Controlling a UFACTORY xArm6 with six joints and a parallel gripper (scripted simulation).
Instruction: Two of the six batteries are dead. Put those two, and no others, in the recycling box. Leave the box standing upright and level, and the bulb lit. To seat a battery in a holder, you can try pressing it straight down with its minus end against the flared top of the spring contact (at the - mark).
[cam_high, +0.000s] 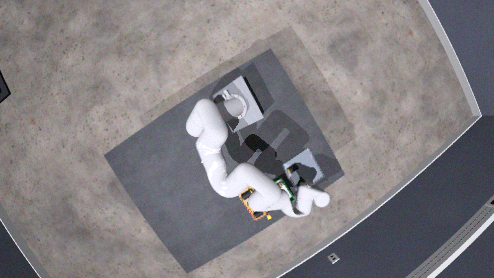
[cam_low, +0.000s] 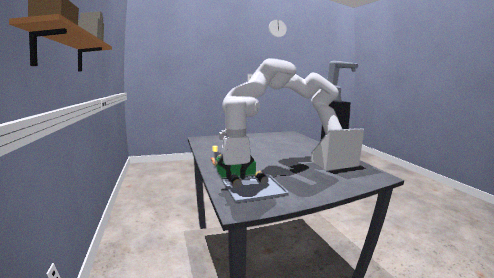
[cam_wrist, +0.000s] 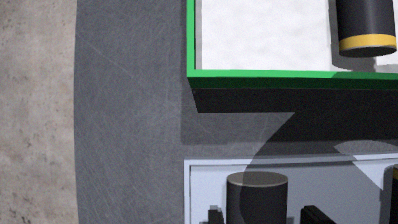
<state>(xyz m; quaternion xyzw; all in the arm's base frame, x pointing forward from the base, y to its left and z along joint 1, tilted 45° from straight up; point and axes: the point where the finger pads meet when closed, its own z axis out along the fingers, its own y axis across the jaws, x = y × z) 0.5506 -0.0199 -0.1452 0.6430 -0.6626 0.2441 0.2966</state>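
Now: the green recycling box 130 mm to the right of my hand, 40 mm behind it and 30 mm below it. Also, from my hand: grey tray (60 mm behind, 50 mm to the left, 40 mm below).
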